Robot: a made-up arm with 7 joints. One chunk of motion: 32 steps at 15 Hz.
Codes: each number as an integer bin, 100 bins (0 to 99) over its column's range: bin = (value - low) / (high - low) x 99, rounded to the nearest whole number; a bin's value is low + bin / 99 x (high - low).
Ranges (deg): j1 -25..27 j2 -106..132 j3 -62..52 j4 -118..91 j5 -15..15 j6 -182..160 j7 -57..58
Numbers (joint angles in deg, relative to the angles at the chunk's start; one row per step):
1: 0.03 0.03 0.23 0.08 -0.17 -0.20 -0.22
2: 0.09 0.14 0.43 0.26 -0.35 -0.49 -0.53
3: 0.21 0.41 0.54 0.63 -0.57 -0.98 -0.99
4: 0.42 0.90 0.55 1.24 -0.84 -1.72 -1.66
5: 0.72 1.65 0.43 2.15 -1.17 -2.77 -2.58
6: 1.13 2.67 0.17 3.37 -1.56 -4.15 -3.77
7: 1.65 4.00 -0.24 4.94 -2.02 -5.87 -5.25
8: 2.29 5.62 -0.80 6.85 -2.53 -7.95 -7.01
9: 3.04 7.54 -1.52 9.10 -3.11 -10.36 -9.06
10: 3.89 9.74 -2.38 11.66 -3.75 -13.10 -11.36
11: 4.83 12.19 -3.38 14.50 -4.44 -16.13 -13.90
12: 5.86 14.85 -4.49 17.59 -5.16 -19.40 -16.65
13: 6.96 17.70 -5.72 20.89 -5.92 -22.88 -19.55
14: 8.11 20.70 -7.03 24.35 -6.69 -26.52 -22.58
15: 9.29 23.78 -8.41 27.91 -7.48 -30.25 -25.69
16: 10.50 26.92 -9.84 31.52 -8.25 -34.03 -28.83
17: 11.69 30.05 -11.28 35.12 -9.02 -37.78 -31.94
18: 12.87 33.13 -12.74 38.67 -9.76 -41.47 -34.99
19: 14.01 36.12 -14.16 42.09 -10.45 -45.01 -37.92
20: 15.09 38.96 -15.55 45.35 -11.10 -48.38 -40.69
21: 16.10 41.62 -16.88 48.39 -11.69 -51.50 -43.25
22: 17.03 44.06 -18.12 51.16 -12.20 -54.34 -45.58
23: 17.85 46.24 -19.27 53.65 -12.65 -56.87 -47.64
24: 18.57 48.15 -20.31 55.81 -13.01 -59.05 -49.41
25: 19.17 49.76 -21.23 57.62 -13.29 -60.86 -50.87
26: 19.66 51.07 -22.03 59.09 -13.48 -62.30 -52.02
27: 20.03 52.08 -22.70 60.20 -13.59 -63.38 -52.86
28: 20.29 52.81 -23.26 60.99 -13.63 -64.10 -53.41
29: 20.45 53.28 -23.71 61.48 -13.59 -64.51 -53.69
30: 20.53 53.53 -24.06 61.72 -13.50 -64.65 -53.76
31: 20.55 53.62 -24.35 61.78 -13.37 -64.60 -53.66
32: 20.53 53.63 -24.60 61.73 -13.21 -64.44 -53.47
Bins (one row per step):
1: 48 44 54 56 49 53 49
2: 48 44 54 56 48 53 49
3: 48 44 54 56 48 52 48
4: 48 44 54 56 47 52 48
5: 49 45 54 57 46 52 47
6: 50 45 54 57 44 51 46
7: 51 46 54 58 43 51 45
8: 52 46 53 59 41 50 43
9: 53 47 53 60 39 50 41
10: 55 48 52 61 37 49 39
11: 57 49 51 63 35 48 37
12: 59 50 50 64 32 47 35
13: 61 51 49 66 30 46 32
14: 63 53 48 67 27 45 30
15: 65 54 47 69 25 44 27
16: 68 55 45 71 22 43 24
17: 70 57 44 73 20 42 22
18: 72 58 43 74 17 41 19
19: 74 59 42 76 15 40 16
20: 76 60 40 77 13 39 14
21: 78 61 39 79 11 38 12
22: 80 62 38 80 9 37 10
23: 82 63 37 81 8 36 8
24: 83 64 36 82 7 36 7
25: 84 65 35 83 6 35 5
26: 85 65 35 84 5 35 4
27: 86 66 34 84 5 34 4
28: 86 66 34 85 5 34 3
29: 87 66 33 85 5 34 3
30: 87 66 33 85 5 34 3
31: 87 66 33 85 5 34 3
32: 87 66 32 85 6 34 3

